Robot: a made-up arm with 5 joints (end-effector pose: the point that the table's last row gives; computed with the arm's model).
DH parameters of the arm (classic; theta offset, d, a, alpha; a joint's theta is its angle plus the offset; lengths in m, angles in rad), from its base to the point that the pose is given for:
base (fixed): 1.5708 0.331 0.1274 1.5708
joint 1: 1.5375 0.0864 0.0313 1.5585
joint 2: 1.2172 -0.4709 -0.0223 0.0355
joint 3: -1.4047 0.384 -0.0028 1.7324
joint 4: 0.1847 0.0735 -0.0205 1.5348
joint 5: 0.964 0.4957 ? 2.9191
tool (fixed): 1.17 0.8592 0 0
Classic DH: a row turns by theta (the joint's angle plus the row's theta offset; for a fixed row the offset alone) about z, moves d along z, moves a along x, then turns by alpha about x.
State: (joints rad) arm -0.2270 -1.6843 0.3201 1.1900 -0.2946
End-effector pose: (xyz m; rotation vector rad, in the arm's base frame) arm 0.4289 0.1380 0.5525 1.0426 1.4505 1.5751
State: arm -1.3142 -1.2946 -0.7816 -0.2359 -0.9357
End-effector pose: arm 0.1816 0.3879 0.1034 -0.6503 -2.8672 -0.3307
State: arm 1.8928 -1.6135 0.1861 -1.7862 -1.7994
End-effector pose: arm -0.2674 0.2230 0.5466 0.9892 -1.1678 -0.8904
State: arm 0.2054 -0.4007 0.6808 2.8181 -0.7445
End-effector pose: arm 0.3011 -0.3010 0.3929 1.7205 0.9629 -0.0918
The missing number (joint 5, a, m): -0.2149
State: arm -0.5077 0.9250 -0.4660 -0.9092 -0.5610
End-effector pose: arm 0.2493 0.4343 0.3035 -1.3704 -0.0611 -0.6642
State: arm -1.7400 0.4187 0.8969 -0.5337 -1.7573
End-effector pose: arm -0.1506 0.1812 -0.0090 -2.1865 2.1517 -0.3390
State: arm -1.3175 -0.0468 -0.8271 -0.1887 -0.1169
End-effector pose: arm 0.1606 0.3660 0.1052 -1.1412 -2.6058 -0.3852
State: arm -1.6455 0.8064 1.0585 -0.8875 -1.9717
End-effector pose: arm 0.1003 0.3691 -0.0281 -1.0104 2.4673 -0.4467
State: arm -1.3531 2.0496 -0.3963 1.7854 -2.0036
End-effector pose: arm -0.1329 0.1487 0.8429 0.9276 -0.7211 -0.8051
